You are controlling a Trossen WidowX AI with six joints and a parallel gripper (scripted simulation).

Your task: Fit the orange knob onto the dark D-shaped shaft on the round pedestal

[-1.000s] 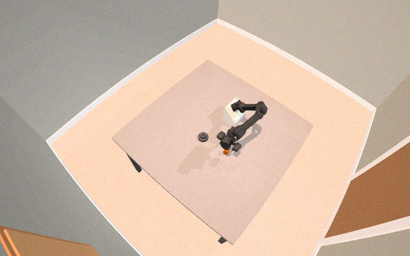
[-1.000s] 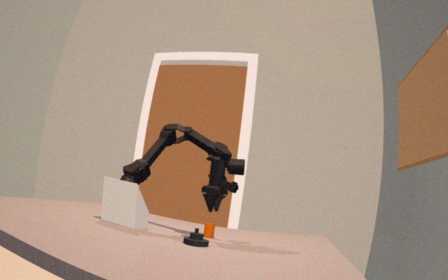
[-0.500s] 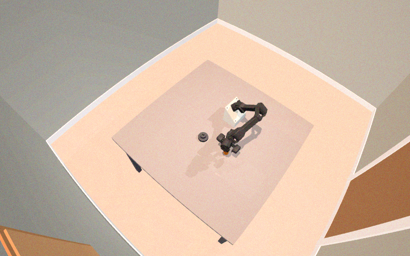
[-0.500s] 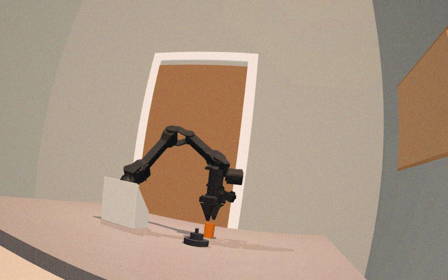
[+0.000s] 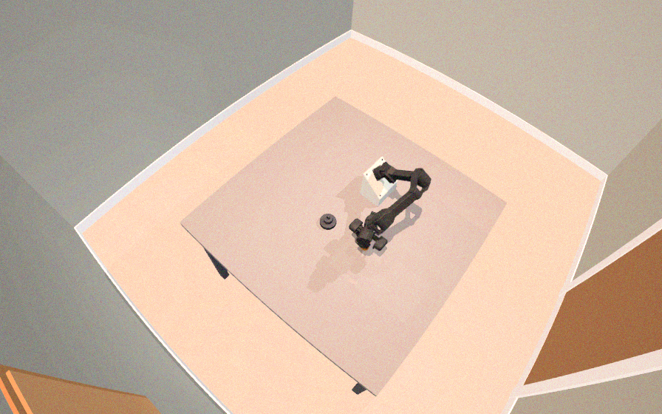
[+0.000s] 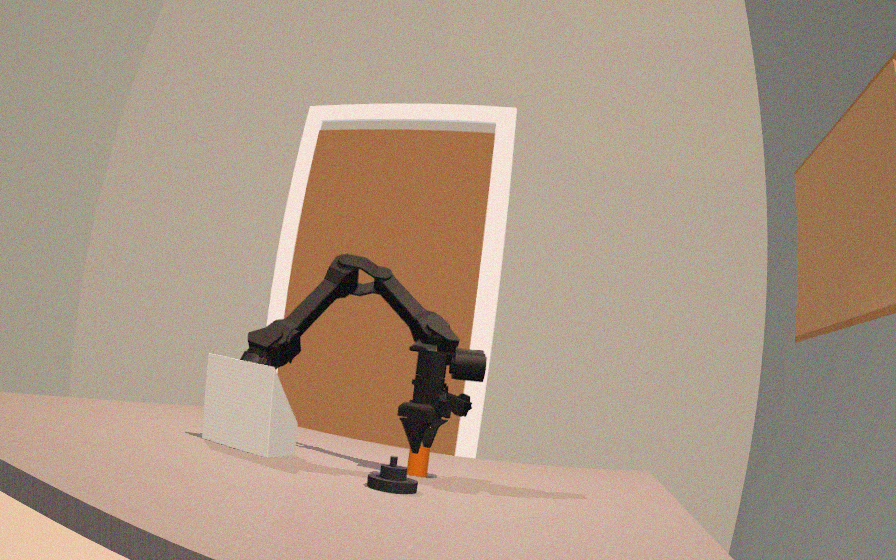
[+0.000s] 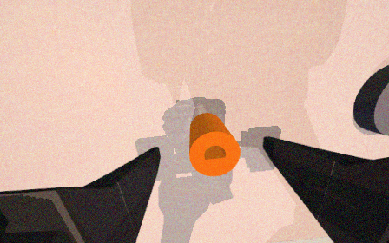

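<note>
Right now the orange knob is 20 mm below my gripper tip. The rest, counted from my gripper tip: pedestal (50 mm ahead, 220 mm to the right, 20 mm below).
</note>
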